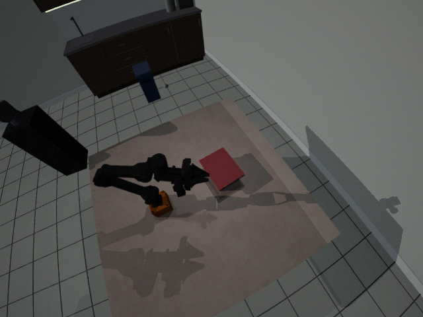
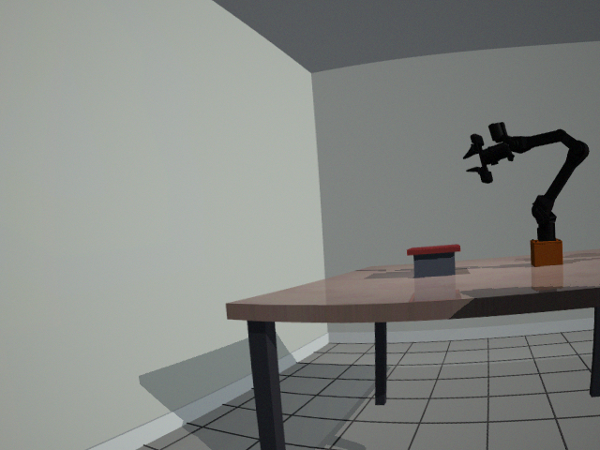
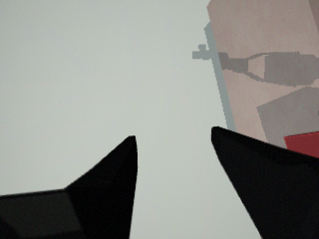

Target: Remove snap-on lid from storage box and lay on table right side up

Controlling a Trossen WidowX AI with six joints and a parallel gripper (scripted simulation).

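Right now my gripper tip is 300 mm above the red lid, 180 mm to the right of it and 120 mm short of it. Round my gripper tip: storage box (350 mm below, 180 mm to the left, 120 mm ahead).
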